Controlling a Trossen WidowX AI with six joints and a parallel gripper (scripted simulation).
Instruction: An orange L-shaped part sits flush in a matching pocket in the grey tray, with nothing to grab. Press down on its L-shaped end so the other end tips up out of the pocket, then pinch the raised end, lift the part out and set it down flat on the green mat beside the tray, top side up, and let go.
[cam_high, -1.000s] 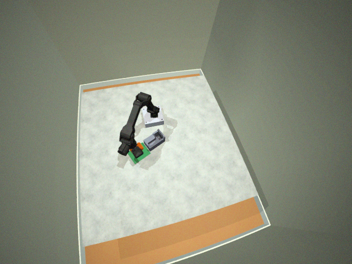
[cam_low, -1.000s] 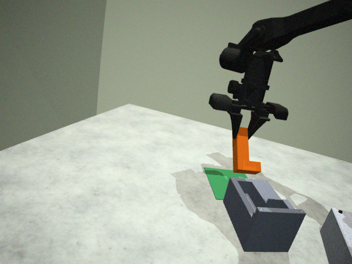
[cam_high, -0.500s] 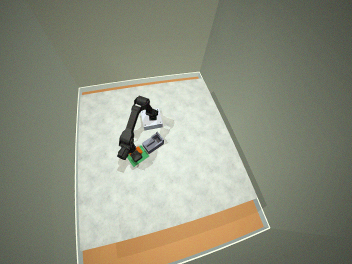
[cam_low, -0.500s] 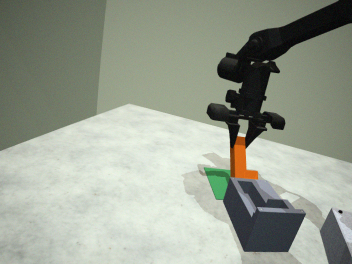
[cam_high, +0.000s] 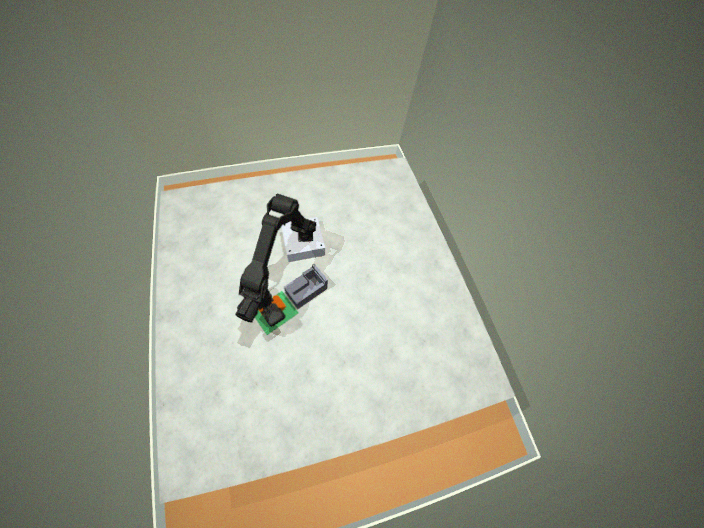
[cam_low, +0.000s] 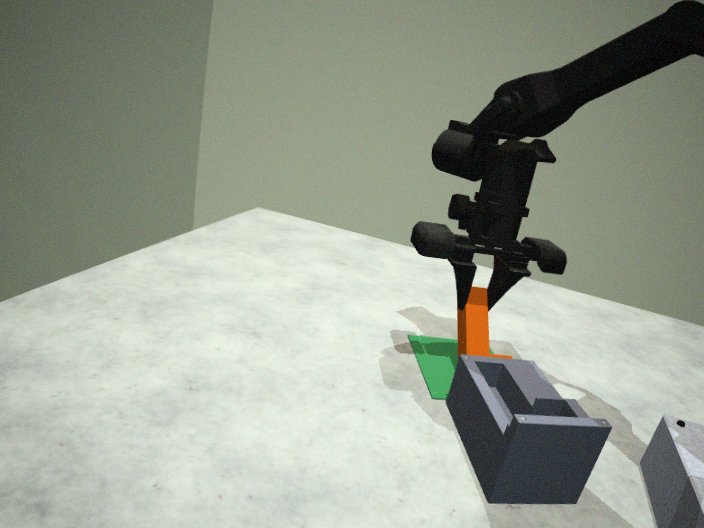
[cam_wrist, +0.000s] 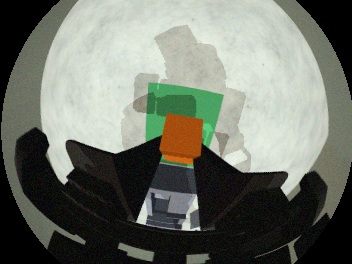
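The orange L-shaped part is 3 cm behind my gripper tip, 2 cm to the left of it and 3 cm below it. From my gripper tip the other things lie so: green mat (1 cm behind, 2 cm to the left, 9 cm below).
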